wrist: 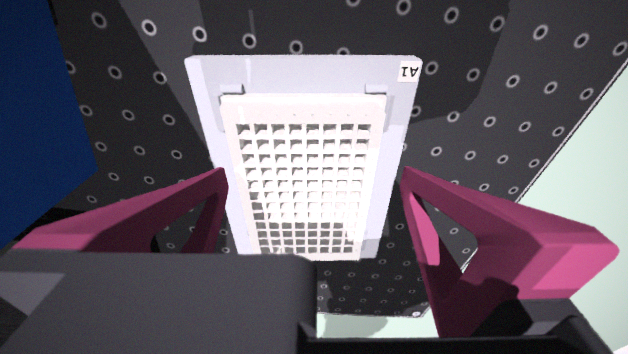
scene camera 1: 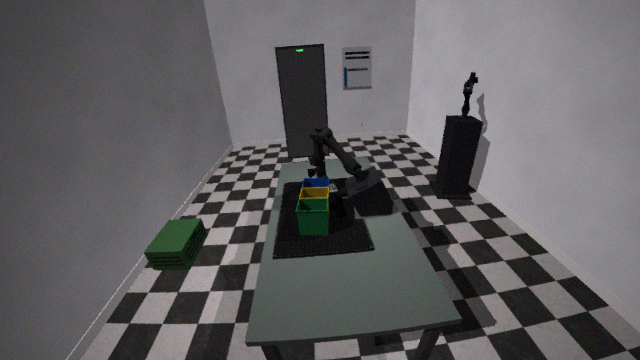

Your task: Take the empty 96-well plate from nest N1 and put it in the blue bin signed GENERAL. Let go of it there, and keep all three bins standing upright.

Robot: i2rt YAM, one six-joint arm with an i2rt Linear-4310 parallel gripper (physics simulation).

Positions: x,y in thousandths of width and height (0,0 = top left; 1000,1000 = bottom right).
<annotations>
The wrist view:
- my gripper: 501,499
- blue bin: 85,439
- white 96-well plate: 485,465
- pale nest: 415,210
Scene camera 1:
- green bin: 488,596
</annotations>
